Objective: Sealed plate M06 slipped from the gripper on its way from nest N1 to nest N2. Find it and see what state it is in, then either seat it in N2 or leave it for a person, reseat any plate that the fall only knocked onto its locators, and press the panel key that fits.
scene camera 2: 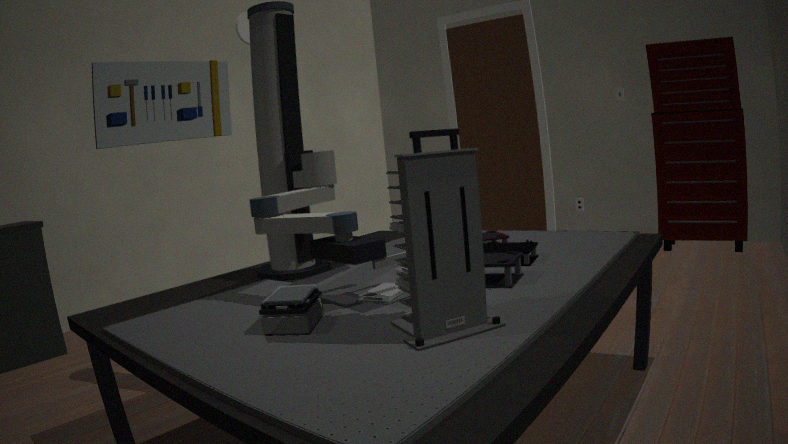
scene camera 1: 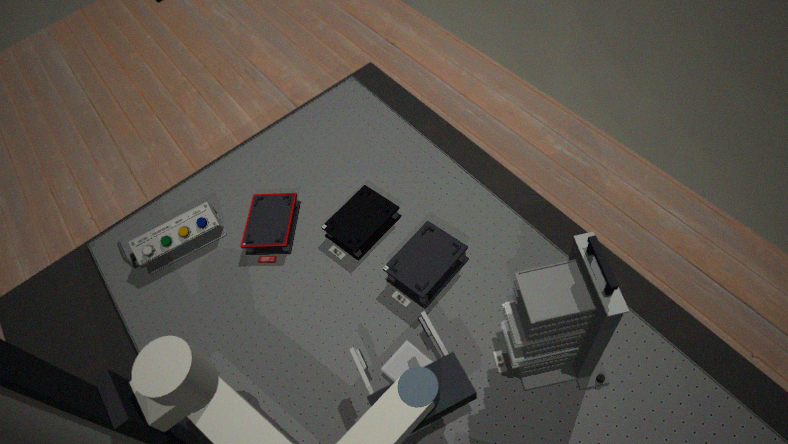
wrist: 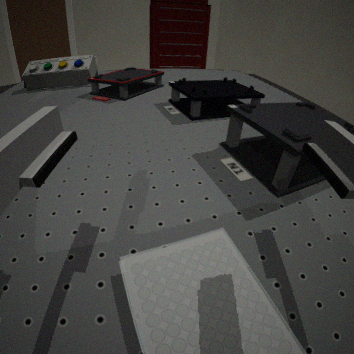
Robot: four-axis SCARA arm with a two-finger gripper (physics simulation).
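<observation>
A pale plate with round wells lies flat on the perforated table, its near end cut off in the wrist view; no M06 mark is readable. My gripper is open, its fingers wide apart above and forward of the plate, touching nothing. The dark grey nest, labelled N1, stands beyond the right finger. A black nest stands past it; its label is too small to read. No plate shows on either. The key panel has white, green, yellow and blue keys.
A red-edged nest stands between the black nest and the panel. A tall rack with stacked plates or shelves stands at the table's side. A low grey block with a dark-edged top stands near the rack.
</observation>
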